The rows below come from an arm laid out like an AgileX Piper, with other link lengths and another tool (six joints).
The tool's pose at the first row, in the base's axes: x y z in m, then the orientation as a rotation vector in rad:
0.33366 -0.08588 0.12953 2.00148 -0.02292 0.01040
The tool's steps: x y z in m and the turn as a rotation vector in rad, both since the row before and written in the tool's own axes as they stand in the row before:
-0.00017 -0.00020 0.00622 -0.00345 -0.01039 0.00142
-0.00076 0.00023 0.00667 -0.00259 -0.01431 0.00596
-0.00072 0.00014 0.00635 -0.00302 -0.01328 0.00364
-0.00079 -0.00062 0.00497 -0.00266 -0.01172 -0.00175
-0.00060 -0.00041 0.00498 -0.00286 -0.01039 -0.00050
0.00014 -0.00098 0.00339 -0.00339 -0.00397 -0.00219
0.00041 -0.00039 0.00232 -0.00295 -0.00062 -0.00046
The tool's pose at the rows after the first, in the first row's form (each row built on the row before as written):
0.33348 -0.09145 0.12675 1.99809 -0.03101 0.00087
0.33263 -0.09760 0.12418 1.99545 -0.04614 -0.00963
0.33173 -0.10341 0.12168 1.99235 -0.05828 -0.02060
0.33076 -0.10765 0.11907 1.98972 -0.06404 -0.03347
0.32991 -0.11199 0.11666 1.98680 -0.07017 -0.04420
0.32986 -0.11470 0.11439 1.98346 -0.07045 -0.04965
0.33012 -0.11669 0.11310 1.98052 -0.07029 -0.05064

